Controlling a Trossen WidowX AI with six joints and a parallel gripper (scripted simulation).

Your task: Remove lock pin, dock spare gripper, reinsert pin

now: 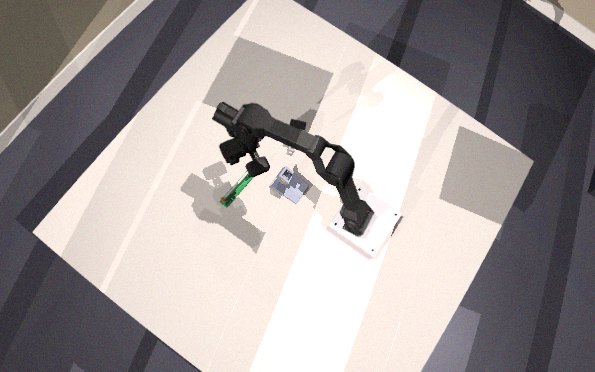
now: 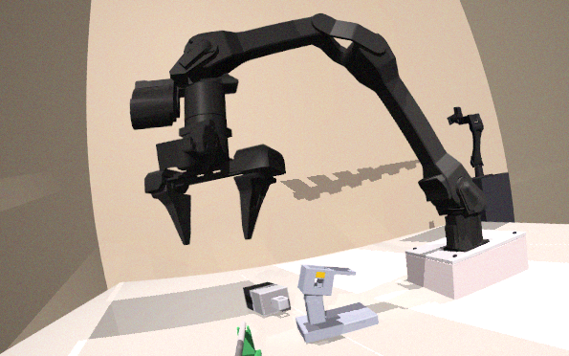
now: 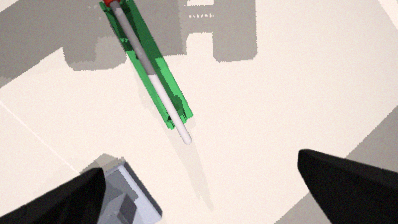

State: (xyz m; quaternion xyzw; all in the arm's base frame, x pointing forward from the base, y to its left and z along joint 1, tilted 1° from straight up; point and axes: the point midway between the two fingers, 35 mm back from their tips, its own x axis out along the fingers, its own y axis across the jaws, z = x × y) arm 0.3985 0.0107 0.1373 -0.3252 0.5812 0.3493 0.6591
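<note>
Right now my gripper tip is 8 cm past the spare gripper, 20 cm to the left of it and 14 cm above it. Also, from my gripper tip: green stand (6 cm to the left, 14 cm below); grey mount (14 cm behind, 4 cm to the right, 11 cm below).
</note>
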